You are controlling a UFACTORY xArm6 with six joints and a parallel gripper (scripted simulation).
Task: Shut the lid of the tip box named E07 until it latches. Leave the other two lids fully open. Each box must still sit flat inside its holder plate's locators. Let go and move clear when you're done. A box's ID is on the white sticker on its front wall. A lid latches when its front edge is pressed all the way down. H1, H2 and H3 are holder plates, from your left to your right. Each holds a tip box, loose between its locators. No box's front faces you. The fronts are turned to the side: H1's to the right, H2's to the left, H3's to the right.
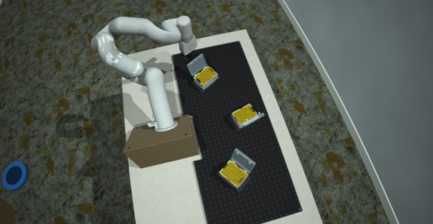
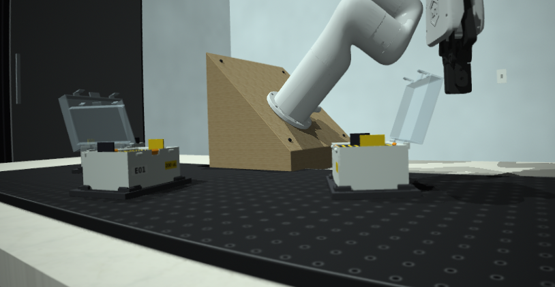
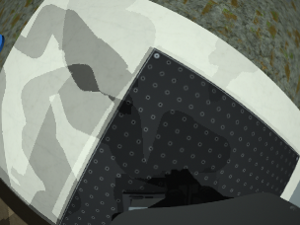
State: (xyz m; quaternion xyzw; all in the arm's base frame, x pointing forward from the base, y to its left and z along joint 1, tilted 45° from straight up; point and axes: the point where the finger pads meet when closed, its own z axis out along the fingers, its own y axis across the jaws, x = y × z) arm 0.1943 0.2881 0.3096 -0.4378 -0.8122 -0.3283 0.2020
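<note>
My hand is 60 mm to the left of the clear lid, 40 mm short of it and 40 mm above it. The rest, counted from my hand: tip box (420 mm to the right, 240 mm ahead, 80 mm below).
</note>
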